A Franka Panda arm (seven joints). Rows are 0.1 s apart.
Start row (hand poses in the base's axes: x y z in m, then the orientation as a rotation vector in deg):
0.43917 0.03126 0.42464 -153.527 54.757 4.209
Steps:
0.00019 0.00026 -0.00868 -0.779 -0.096 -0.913
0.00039 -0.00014 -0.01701 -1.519 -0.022 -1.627
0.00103 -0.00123 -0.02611 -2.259 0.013 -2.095
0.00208 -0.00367 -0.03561 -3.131 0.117 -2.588
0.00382 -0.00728 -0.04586 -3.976 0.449 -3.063
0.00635 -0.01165 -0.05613 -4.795 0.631 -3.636
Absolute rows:
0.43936 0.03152 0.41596 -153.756 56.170 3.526
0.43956 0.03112 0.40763 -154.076 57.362 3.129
0.44020 0.03003 0.39853 -154.508 58.217 2.729
0.44125 0.02759 0.38903 -155.057 59.170 2.352
0.44299 0.02398 0.37878 -155.635 60.166 2.301
0.44552 0.01961 0.36851 -156.099 61.244 2.034

